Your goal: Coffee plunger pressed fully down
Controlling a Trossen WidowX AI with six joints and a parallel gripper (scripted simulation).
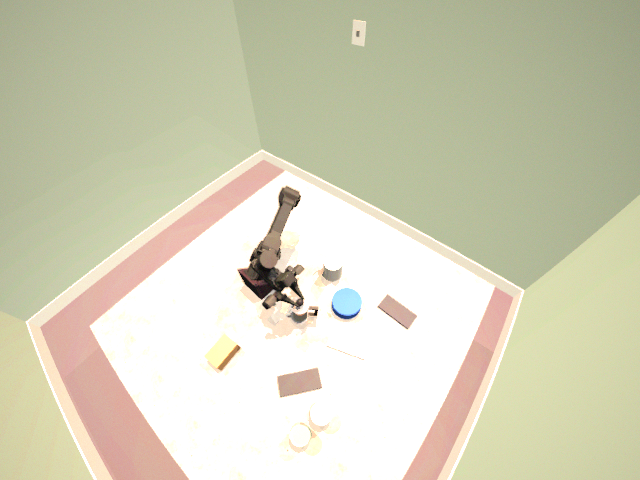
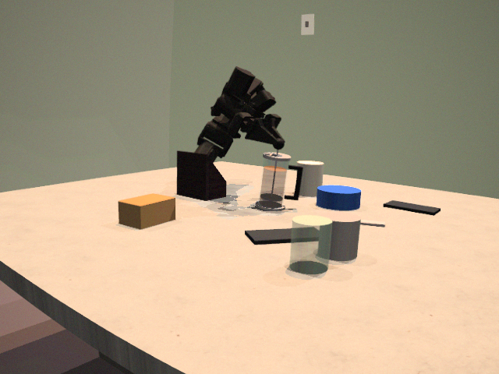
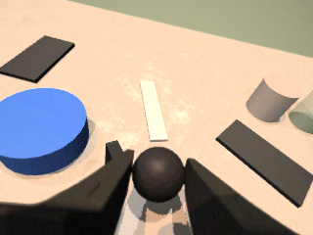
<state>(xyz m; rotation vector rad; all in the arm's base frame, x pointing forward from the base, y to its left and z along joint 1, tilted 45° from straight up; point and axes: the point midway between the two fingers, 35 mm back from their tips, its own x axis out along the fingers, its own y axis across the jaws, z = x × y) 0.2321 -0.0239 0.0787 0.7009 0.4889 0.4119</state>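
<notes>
The coffee press lies 10 mm to the left of my gripper tip and 80 mm below it. Also, from my gripper tip: white mug (70 mm behind, 230 mm to the left, 120 mm below).
</notes>
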